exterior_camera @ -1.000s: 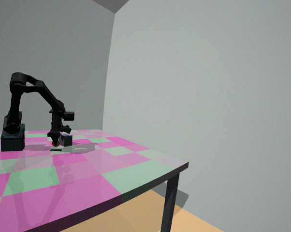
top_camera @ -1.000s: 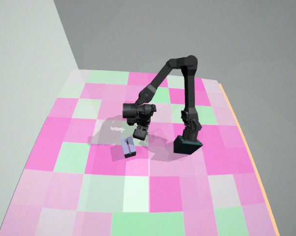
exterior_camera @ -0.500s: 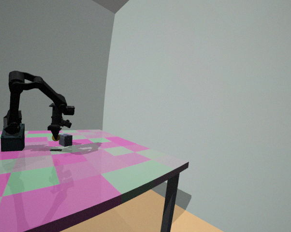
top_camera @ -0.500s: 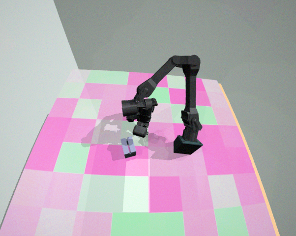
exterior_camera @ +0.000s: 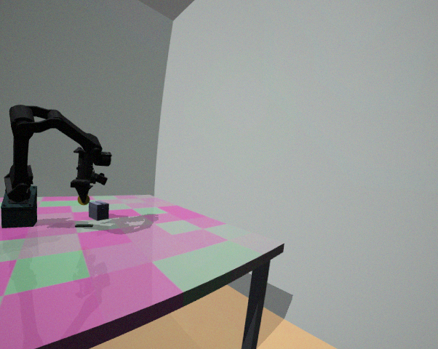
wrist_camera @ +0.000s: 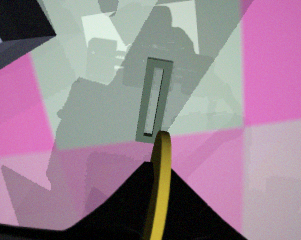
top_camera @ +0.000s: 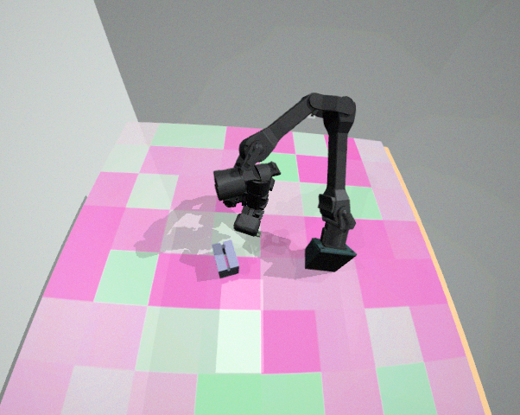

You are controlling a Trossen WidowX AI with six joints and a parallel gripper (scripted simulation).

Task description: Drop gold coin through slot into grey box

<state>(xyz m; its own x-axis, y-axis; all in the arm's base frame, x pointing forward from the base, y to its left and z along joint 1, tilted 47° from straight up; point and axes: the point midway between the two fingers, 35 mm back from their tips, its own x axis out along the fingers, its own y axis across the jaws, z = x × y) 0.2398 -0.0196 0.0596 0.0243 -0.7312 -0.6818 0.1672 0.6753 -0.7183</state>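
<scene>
Right now the gold coin is 10 mm above my gripper tip.
</scene>
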